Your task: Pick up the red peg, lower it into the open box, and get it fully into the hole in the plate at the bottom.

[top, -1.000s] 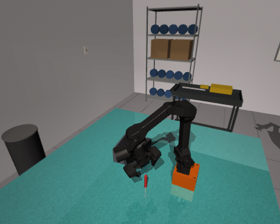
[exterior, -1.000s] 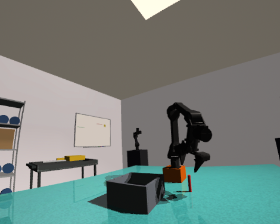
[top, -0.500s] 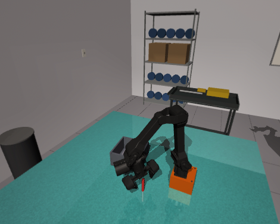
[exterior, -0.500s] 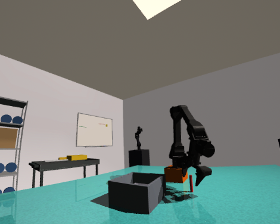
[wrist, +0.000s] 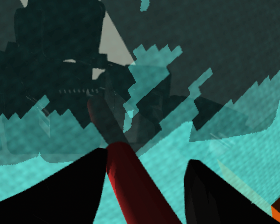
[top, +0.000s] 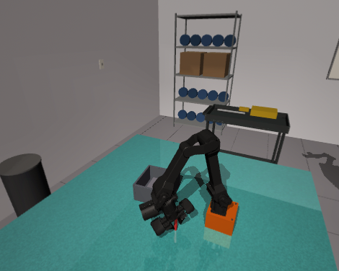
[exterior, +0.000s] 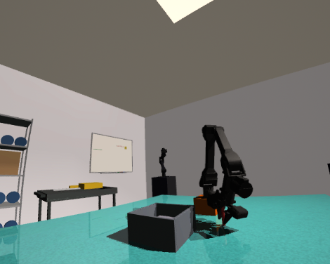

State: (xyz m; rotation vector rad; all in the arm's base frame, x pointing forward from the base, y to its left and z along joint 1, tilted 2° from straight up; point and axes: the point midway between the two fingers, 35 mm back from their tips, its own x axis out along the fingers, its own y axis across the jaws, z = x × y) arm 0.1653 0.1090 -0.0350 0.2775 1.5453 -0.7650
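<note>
My gripper tip is now 180 mm to the left of the plate, 170 mm short of it and 30 mm below it. Round my gripper tip: grey box 180 mm to the right, 170 mm ahead, 10 mm above; red peg 30 mm above, 10 mm to the left.
</note>
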